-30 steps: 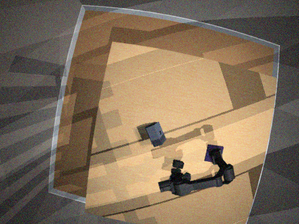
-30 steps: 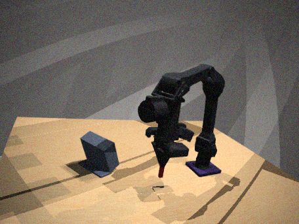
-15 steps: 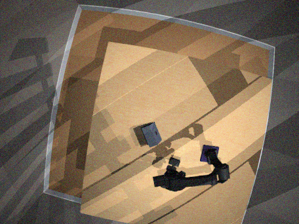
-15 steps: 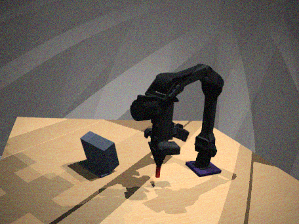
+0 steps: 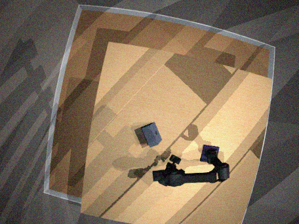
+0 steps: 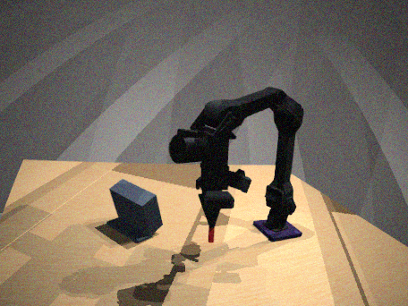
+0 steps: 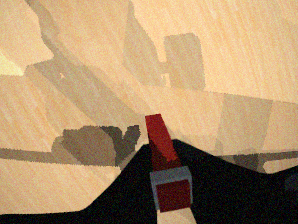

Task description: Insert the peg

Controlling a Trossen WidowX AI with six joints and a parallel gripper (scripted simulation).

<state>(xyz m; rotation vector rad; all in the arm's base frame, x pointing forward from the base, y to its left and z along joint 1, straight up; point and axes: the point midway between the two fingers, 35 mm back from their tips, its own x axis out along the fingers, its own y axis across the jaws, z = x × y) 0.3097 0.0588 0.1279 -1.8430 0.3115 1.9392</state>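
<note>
Now: gripper tip 100 mm short of the panel, 210 mm to the left of it and 40 mm above it. The rest, counted from my gripper tip: red peg (20 mm above).
</note>
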